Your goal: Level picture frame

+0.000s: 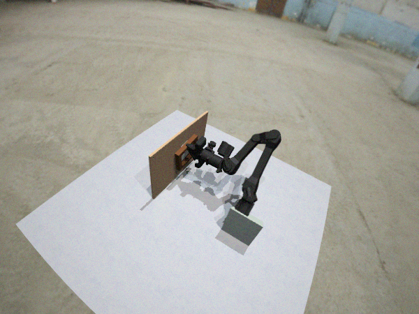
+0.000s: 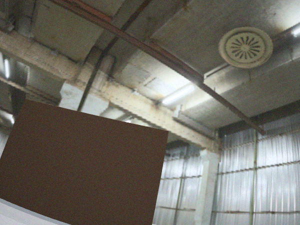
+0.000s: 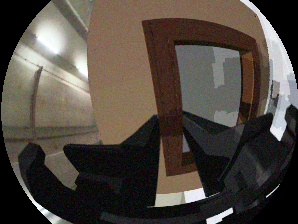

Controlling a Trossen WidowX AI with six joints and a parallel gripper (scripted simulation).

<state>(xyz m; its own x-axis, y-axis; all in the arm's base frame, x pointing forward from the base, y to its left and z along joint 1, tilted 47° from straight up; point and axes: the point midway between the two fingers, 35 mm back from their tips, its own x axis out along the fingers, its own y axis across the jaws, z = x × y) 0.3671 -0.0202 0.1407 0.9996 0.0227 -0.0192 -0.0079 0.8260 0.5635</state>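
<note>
Now: the brown wooden picture frame 1 cm ahead of my gripper tip, 1 cm to the right of it and 5 cm below it. From my gripper tip the other things lie so: wall board: 2 cm ahead, 1 cm to the left, 7 cm below.
</note>
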